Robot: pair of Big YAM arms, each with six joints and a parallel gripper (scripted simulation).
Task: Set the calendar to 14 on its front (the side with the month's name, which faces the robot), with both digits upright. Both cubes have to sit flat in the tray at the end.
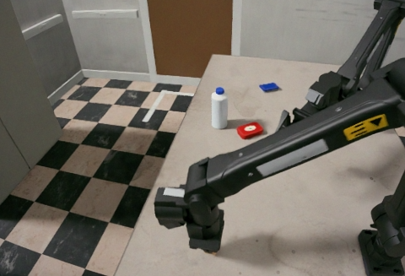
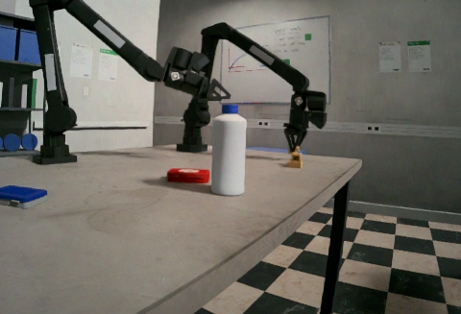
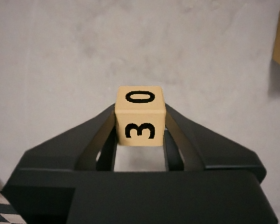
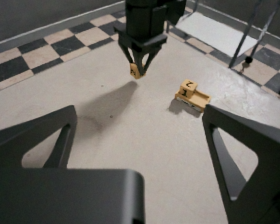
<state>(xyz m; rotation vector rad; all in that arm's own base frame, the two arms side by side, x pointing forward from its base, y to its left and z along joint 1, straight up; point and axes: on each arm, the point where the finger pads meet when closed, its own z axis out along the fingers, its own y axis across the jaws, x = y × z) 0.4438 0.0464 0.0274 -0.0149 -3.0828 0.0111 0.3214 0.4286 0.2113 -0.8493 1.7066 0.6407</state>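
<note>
My left hand is 7 cm short of the wooden calendar tray, 13 cm to the left of it and 3 cm above it. Also, from my left hand: bottle 12 cm ahead, 52 cm to the right, 4 cm above; then blue flat box 5 cm behind, 87 cm to the right, 3 cm below; then red flat box 52 cm to the right, 3 cm below.
</note>
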